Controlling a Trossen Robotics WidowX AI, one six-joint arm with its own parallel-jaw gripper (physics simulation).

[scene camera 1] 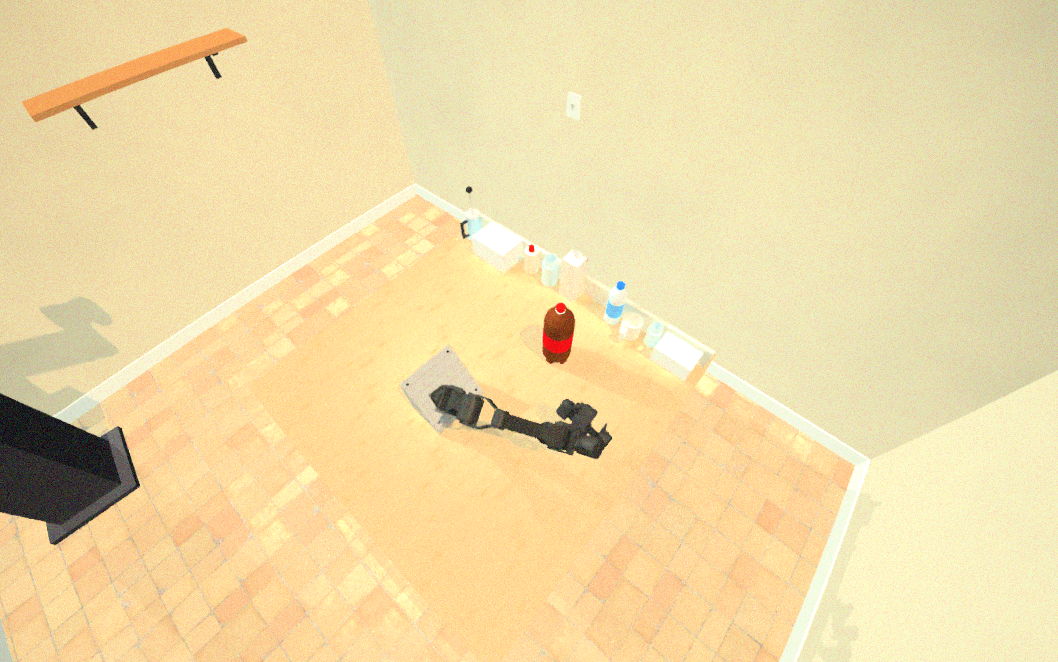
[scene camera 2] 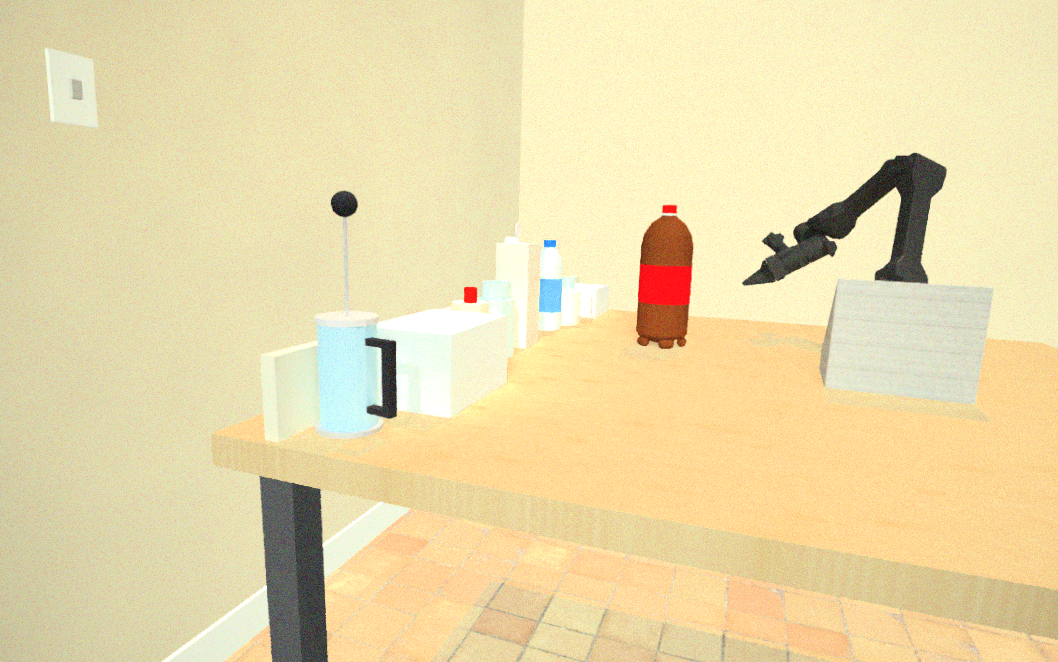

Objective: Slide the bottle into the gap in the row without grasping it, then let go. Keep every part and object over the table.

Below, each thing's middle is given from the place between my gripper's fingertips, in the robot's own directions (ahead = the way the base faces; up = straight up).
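My hand is 30 cm to the right of the brown bottle (scene camera 2: 666, 259), 13 cm short of it and 3 cm lower than it. Counting from my hand, there's a white tub (scene camera 2: 570, 302) that's 16 cm to the left, 40 cm ahead and 7 cm below. The blue-capped bottle (scene camera 2: 551, 266) is 25 cm to the left of my hand and 42 cm ahead of it, and 1 cm below it. You'd also find a tall white carton (scene camera 2: 519, 263), which from my hand is 47 cm to the left, 40 cm ahead and 1 cm above.
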